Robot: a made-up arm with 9 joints.
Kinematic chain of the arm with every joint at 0, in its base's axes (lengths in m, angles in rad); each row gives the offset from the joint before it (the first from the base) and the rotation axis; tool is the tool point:
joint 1: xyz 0 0 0.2 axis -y
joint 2: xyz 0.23 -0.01 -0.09 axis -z
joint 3: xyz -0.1 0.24 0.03 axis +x
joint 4: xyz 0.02 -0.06 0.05 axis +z
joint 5: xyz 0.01 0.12 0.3 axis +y
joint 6: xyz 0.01 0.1 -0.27 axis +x
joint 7: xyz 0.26 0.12 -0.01 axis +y
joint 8: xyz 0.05 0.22 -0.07 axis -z
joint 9: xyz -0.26 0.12 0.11 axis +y
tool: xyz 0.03 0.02 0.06
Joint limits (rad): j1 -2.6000..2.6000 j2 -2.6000..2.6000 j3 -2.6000..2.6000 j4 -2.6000..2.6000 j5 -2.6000..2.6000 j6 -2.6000..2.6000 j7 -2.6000..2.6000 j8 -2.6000..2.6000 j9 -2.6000..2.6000
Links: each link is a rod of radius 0.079 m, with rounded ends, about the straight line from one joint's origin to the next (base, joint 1, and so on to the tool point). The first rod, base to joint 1, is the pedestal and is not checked.
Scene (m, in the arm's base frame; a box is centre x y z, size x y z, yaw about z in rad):
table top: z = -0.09
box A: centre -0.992 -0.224 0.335 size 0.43 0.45 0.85 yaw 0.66
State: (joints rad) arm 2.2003 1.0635 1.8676 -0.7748 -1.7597 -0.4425 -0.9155 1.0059 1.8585
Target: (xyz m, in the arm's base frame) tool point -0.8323 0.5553 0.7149
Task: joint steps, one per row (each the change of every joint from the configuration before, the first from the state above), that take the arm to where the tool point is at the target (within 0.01 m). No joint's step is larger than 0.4 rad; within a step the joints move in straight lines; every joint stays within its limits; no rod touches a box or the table.
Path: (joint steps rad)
1: -0.0060 -0.3552 -0.0168 -0.2768 -0.0874 -0.1238 0.0537 -0.2374 -0.0014
2: -0.0060 -0.3551 -0.0168 -0.2767 -0.0874 -0.1237 0.0538 -0.2375 -0.0015
3: -0.0061 -0.3552 -0.0167 -0.2768 -0.0875 -0.1238 0.0537 -0.2374 -0.0014
4: -0.0060 -0.3552 -0.0168 -0.2768 -0.0874 -0.1237 0.0537 -0.2374 -0.0014
5: -0.0060 -0.3551 -0.0168 -0.2767 -0.0874 -0.1238 0.0537 -0.2374 -0.0015
6: -0.0060 -0.3552 -0.0168 -0.2768 -0.0874 -0.1237 0.0538 -0.2375 -0.0014
7: -0.0255 0.1587 -0.1479 0.3469 0.1979 0.0965 -0.0470 0.1808 0.0051
8: -0.0254 0.1588 -0.1480 0.3468 0.1979 0.0964 -0.0470 0.1808 0.0051
9: -0.0254 0.1587 -0.1479 0.3468 0.1979 0.0965 -0.0470 0.1807 0.0051
10: -0.0255 0.1588 -0.1480 0.3469 0.1979 0.0965 -0.0470 0.1808 0.0051
11: -0.0254 0.1587 -0.1479 0.3468 0.1979 0.0964 -0.0470 0.1807 0.0050
12: -0.0254 0.1587 -0.1480 0.3469 0.1979 0.0965 -0.0470 0.1808 0.0051
13: -0.0255 0.1588 -0.1479 0.3468 0.1979 0.0965 -0.0469 0.1808 0.0051

